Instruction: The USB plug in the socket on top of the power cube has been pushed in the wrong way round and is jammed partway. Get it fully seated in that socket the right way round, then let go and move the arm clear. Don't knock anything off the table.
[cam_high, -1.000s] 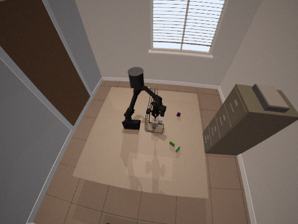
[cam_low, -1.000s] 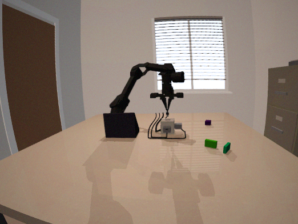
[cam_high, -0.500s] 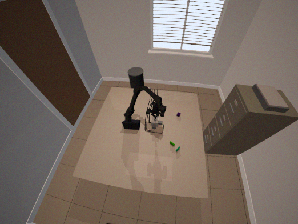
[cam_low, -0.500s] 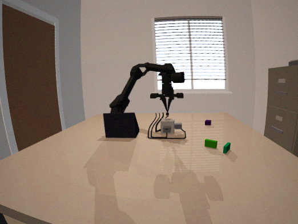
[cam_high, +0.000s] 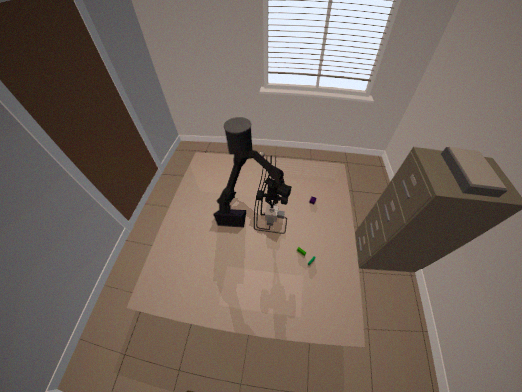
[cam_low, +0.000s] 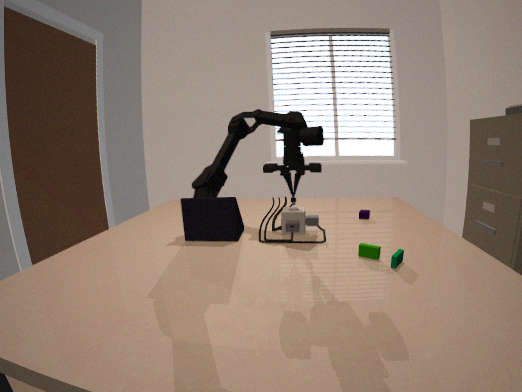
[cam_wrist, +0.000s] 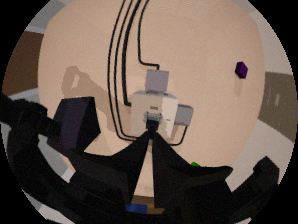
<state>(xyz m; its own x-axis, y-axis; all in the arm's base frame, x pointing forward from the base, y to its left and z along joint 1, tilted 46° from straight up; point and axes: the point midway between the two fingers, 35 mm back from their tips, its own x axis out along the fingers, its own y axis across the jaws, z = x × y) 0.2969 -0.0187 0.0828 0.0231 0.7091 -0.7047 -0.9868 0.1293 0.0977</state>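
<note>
My gripper tip is now 2 cm above the USB plug. Also, from my gripper tip: purple cube 29 cm ahead, 13 cm to the left, 11 cm below.
</note>
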